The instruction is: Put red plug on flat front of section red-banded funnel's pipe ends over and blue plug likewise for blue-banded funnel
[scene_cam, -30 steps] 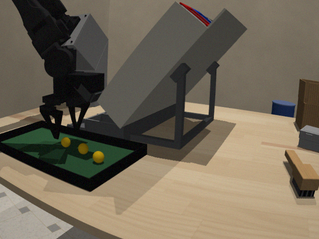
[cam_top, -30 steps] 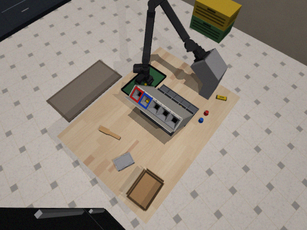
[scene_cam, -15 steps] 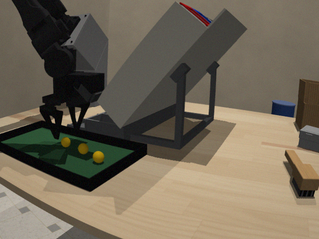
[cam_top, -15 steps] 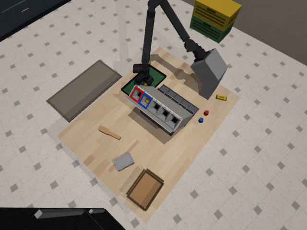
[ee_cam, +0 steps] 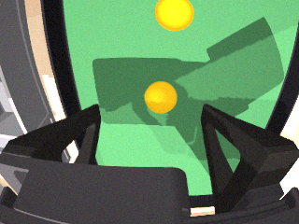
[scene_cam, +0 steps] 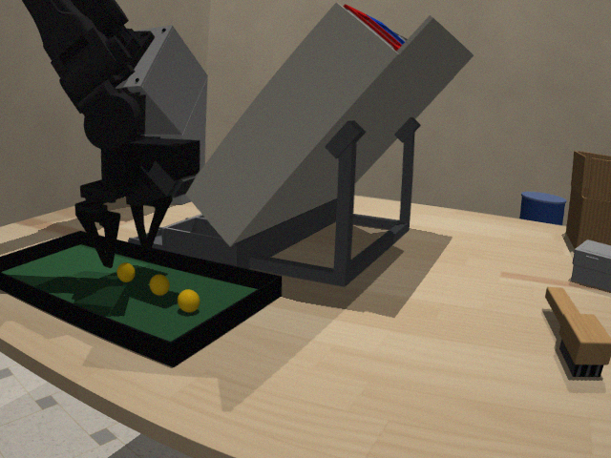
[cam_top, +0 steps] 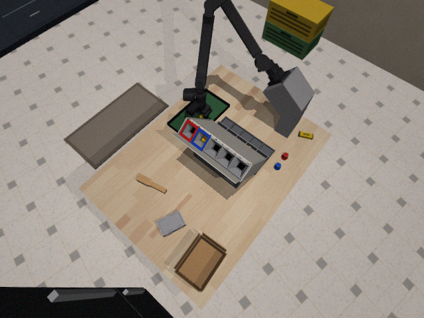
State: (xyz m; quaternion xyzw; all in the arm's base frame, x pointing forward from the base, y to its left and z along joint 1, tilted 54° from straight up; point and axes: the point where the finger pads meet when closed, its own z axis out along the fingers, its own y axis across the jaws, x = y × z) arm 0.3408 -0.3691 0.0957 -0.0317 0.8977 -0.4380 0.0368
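Right now my hand is 4 cm above the green marble tray, 3 cm to the left of it and 1 cm past it. From my hand the other things lie so: blue band: 28 cm above, 26 cm ahead, 23 cm to the left; sloped grey cover: 30 cm to the left, 16 cm above, 11 cm ahead; grey box: 61 cm ahead, 34 cm to the left, 2 cm below.
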